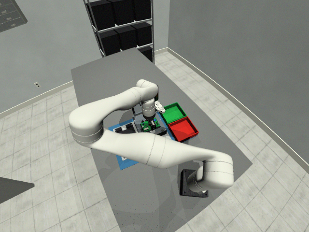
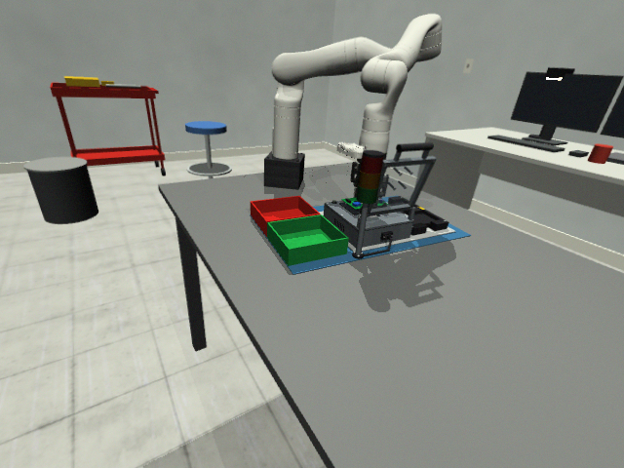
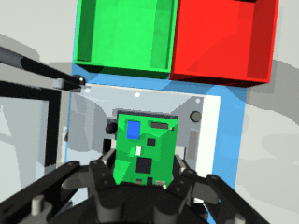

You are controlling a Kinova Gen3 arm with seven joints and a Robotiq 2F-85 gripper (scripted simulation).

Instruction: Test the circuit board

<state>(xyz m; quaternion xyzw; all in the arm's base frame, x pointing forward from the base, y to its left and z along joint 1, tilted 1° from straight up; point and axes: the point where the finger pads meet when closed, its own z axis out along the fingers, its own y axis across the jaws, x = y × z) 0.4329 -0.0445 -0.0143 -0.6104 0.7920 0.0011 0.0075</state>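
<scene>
The green circuit board lies right at my hand. The rest, counted from my hand: clear lid 12 cm ahead, 10 cm above, 3 cm to the right; then tester bed 1 cm below, 1 cm ahead; then green bin 21 cm to the right, 7 cm below, 1 cm behind.
</scene>
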